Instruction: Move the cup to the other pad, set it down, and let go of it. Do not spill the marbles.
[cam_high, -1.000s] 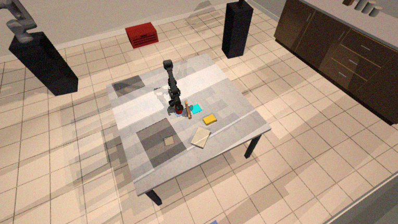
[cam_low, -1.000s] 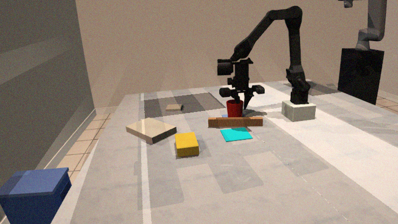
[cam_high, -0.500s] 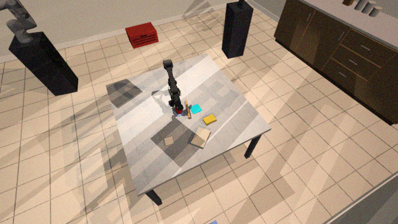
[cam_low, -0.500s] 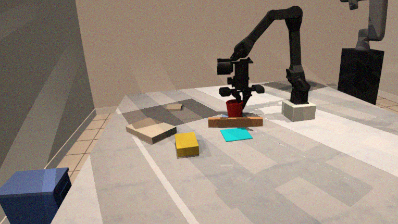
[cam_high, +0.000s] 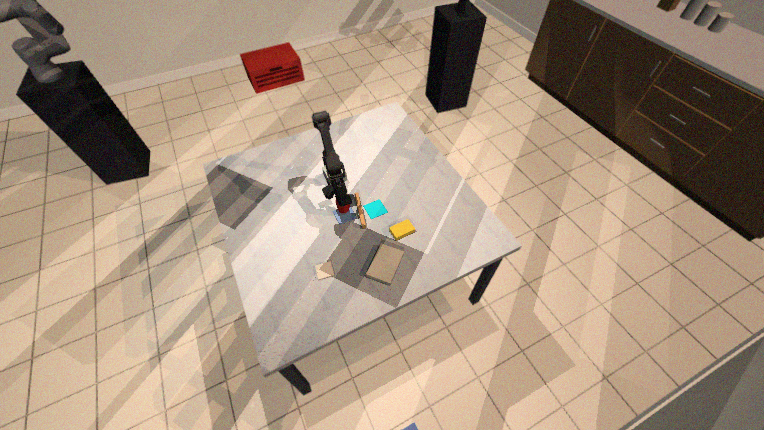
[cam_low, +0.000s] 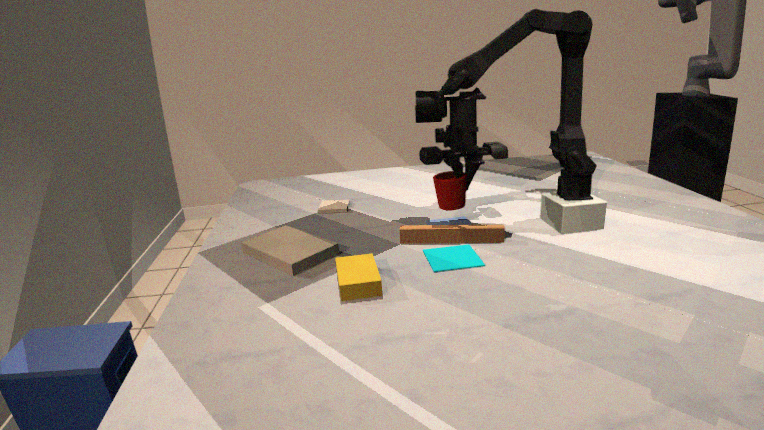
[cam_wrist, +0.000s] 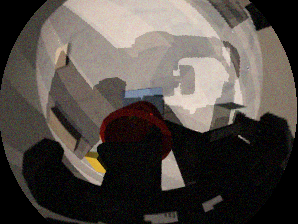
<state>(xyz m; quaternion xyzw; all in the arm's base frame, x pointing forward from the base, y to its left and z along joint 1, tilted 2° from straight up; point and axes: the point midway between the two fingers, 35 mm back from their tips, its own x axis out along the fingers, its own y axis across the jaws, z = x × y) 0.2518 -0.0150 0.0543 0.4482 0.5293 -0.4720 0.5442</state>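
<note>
The teal pad is 170 mm to the left of my gripper tip, 90 mm below it and 50 mm ahead of it. From my gripper tip the other things lie so: wooden bar 90 mm to the left, 80 mm below, 40 mm ahead; yellow block 260 mm to the left, 230 mm ahead, 70 mm below; red cup 30 mm ahead.
</note>
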